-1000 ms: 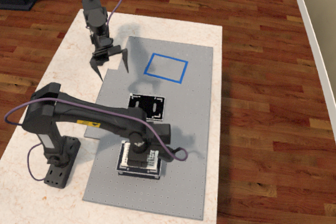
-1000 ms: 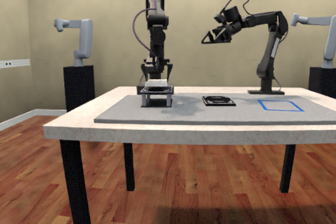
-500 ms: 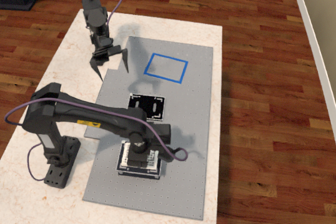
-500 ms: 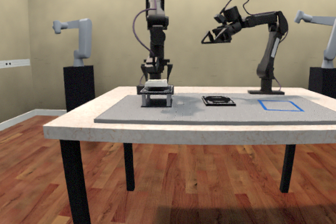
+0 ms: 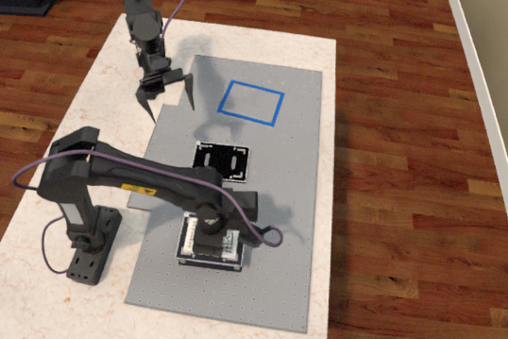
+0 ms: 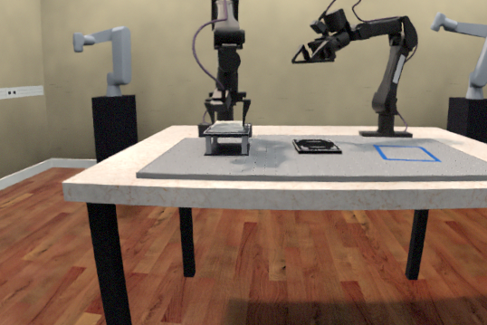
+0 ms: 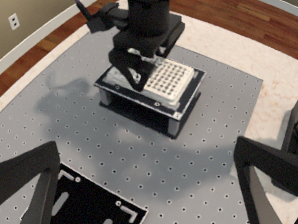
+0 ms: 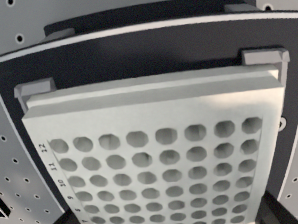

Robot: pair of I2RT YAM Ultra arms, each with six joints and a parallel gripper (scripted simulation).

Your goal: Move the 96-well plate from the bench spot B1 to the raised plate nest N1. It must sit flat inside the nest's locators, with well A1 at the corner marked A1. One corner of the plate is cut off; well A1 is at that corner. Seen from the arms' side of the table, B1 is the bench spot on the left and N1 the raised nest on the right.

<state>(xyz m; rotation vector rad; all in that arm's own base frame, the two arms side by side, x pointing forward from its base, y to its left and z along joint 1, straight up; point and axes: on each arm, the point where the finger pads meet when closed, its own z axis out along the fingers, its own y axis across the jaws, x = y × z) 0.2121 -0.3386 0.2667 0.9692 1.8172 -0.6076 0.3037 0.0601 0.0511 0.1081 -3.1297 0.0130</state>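
Right now the white 96-well plate is 10 mm below my right hand. The rest, counted from my right hand: A1 mark 80 mm behind, 50 mm to the left, 10 mm below.
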